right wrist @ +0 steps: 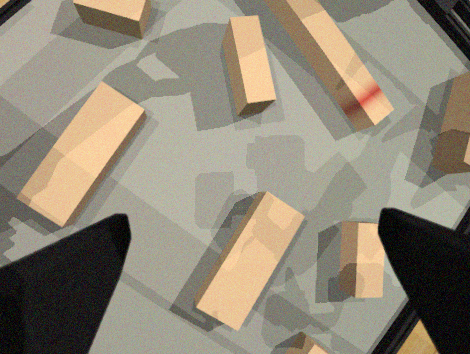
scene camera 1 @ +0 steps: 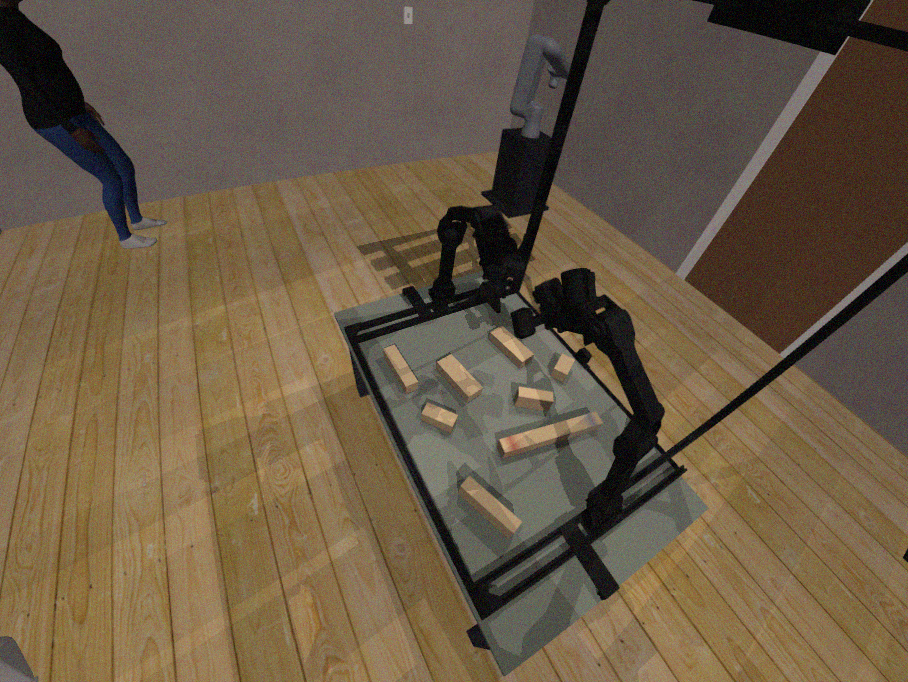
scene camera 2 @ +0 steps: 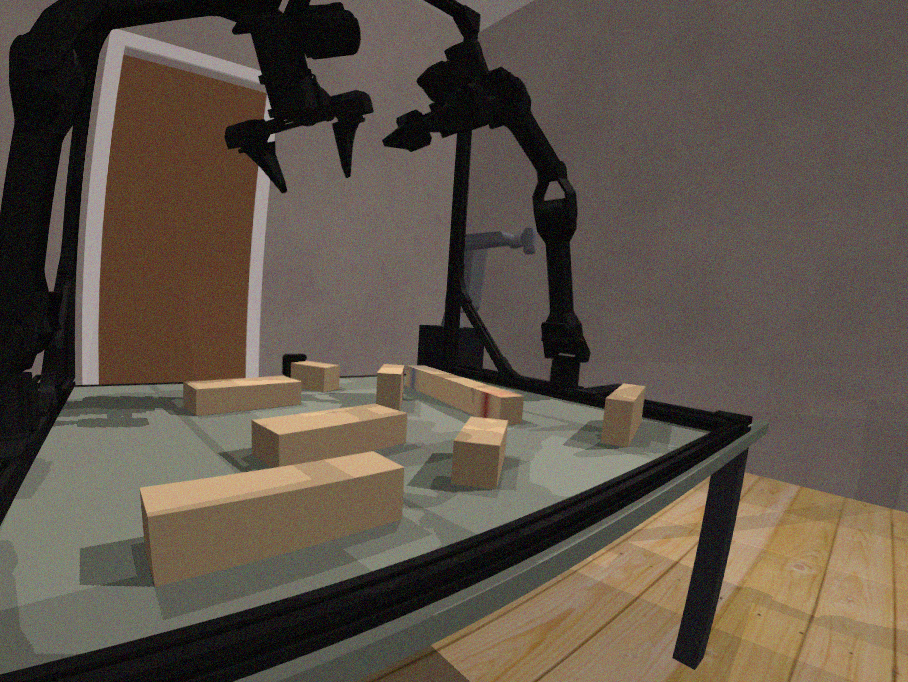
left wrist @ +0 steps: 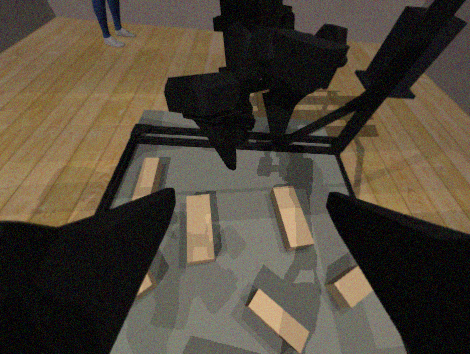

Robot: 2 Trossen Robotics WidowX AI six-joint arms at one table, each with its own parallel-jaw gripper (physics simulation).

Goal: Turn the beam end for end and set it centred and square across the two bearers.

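Seen in the pictures: left gripper, fingertip midpoint: (scene camera 1: pixel 525 309) (scene camera 2: pixel 400 135) (left wrist: pixel 251 197); right gripper, fingertip midpoint: (right wrist: pixel 254 223) (scene camera 1: pixel 501 305) (scene camera 2: pixel 315 185) (left wrist: pixel 256 156); left arm's base, origin of the base link: (scene camera 1: pixel 593 522) (scene camera 2: pixel 564 387); right arm's base, origin of the base link: (scene camera 1: pixel 439 306) (left wrist: pixel 238 138).
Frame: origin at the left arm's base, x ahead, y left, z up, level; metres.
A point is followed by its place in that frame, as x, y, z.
Observation:
The long beam (scene camera 1: pixel 550 434) {0.259, -0.042, 0.025} (scene camera 2: pixel 455 390) {0.293, -0.022, 0.010} (right wrist: pixel 340 55) {0.278, 0.004, 0.025} lies flat on the table. In scene camera 1 its red band is near the lower-left end and a faint blue band near the upper-right end. Two similar medium blocks, one (scene camera 1: pixel 458 375) {0.575, 0.104, 0.019} (scene camera 2: pixel 333 434) {0.595, 0.134, 0.010} (left wrist: pixel 200 227) {0.571, 0.095, 0.019} (right wrist: pixel 252 260) {0.578, 0.099, 0.019} and another (scene camera 1: pixel 510 346) {0.608, -0.134, 0.019} (scene camera 2: pixel 245 396) {0.626, -0.115, 0.002} (left wrist: pixel 292 217) {0.608, -0.148, 0.019} (right wrist: pixel 82 155) {0.623, -0.145, 0.019}, lie roughly parallel and apart from the beam; I cannot tell which blocks are the bearers. My left gripper (scene camera 2: pixel 389 140) {0.464, 0.018, 0.396} (left wrist: pixel 251 197) {0.464, 0.018, 0.396} and right gripper (scene camera 2: pixel 315 183) {0.575, -0.004, 0.303} (left wrist: pixel 256 156) {0.575, -0.004, 0.303} (right wrist: pixel 254 215) {0.575, -0.004, 0.303} are open, empty and high above the table.
Other blocks lie around: one (scene camera 1: pixel 400 367) {0.682, 0.269, 0.025} (scene camera 2: pixel 271 513) {0.710, 0.288, 0.012}, one (scene camera 1: pixel 438 416) {0.464, 0.238, 0.025} (scene camera 2: pixel 478 455) {0.508, 0.265, 0.013}, one (scene camera 1: pixel 534 398) {0.379, -0.065, 0.042} (scene camera 2: pixel 389 385) {0.423, -0.032, 0.025} near the beam, one (scene camera 1: pixel 563 367) {0.442, -0.249, 0.028} (scene camera 2: pixel 315 375) {0.464, -0.234, 0.010}, and one (scene camera 1: pixel 490 505) {0.166, 0.241, 0.044} (scene camera 2: pixel 623 414) {0.249, 0.275, 0.025}. A black rail frames the table. A person (scene camera 1: pixel 80 124) stands beyond it.

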